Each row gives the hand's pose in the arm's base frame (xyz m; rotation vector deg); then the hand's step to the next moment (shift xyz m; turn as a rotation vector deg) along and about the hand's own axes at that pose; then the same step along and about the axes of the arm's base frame.
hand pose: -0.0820 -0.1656 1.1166 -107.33 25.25 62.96
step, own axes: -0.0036 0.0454 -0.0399 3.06 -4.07 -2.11
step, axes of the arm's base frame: -0.0117 -0.0581 -0.0122 5.45 0.82 0.00
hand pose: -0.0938 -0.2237 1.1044 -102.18 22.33 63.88
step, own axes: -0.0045 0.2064 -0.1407 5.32 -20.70 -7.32
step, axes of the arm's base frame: -0.0689 -0.2209 -0.0943 20.52 4.96 8.03
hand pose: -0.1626 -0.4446 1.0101 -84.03 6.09 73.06
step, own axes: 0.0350 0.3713 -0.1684 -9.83 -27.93 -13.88
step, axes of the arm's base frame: -0.1278 -0.2416 -0.3046 23.23 -5.72 22.29
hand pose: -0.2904 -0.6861 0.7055 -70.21 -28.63 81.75
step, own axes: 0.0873 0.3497 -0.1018 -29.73 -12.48 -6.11
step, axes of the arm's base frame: -0.0574 -0.0513 -0.3665 5.86 -25.41 19.93
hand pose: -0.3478 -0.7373 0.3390 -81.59 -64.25 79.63
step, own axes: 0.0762 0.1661 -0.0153 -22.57 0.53 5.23
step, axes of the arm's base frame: 0.0221 0.0316 -0.1793 -4.95 -22.07 5.05
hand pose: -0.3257 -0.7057 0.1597 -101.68 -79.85 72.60
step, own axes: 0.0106 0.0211 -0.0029 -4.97 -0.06 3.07
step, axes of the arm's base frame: 0.0118 0.0037 -0.0203 -2.90 -5.05 0.48
